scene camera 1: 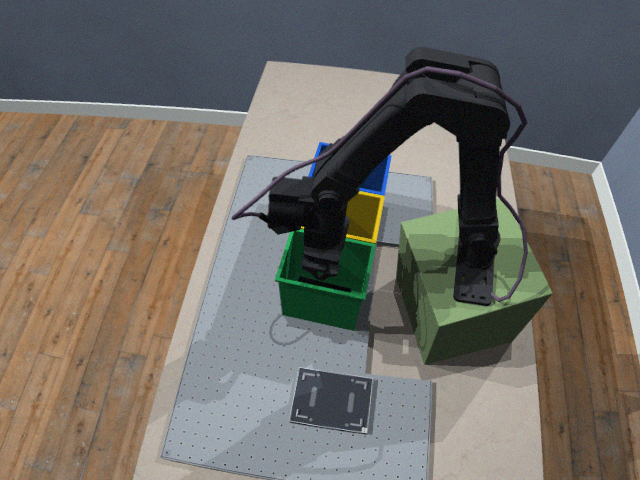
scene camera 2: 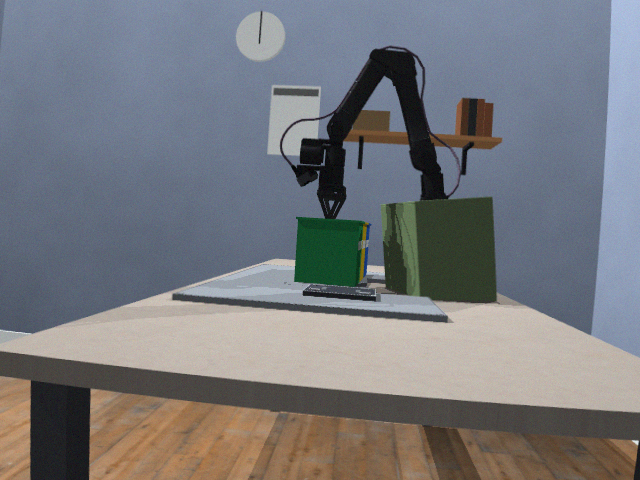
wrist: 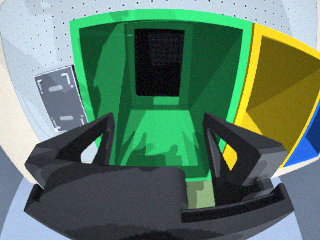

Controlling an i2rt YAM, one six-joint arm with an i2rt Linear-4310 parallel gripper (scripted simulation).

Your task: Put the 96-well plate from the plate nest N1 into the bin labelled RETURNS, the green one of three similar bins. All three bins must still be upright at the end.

green bin: scene camera 1 356,258; scene camera 2; wrist
same spot on green bin: [wrist: 149,130] = [scene camera 2: 358,255]
